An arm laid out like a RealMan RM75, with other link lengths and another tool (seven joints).
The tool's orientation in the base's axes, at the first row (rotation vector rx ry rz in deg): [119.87, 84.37, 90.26]
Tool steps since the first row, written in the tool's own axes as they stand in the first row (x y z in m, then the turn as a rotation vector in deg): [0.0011, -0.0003, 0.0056, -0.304, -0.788, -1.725]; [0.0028, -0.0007, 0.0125, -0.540, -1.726, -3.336]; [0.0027, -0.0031, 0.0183, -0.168, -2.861, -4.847]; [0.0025, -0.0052, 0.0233, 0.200, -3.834, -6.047]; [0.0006, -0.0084, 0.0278, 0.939, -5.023, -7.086]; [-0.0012, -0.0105, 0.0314, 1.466, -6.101, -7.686]
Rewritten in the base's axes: [0.0042, 0.0033, -0.0019, -1.840, -0.543, 0.086]; [0.0094, 0.0077, -0.0041, -3.683, -0.910, 0.076]; [0.0126, 0.0112, -0.0082, -5.582, -0.678, 0.302]; [0.0153, 0.0142, -0.0118, -7.135, -0.403, 0.487]; [0.0169, 0.0163, -0.0170, -8.701, 0.329, 0.714]; [0.0186, 0.0176, -0.0211, -9.846, 1.027, 0.673]
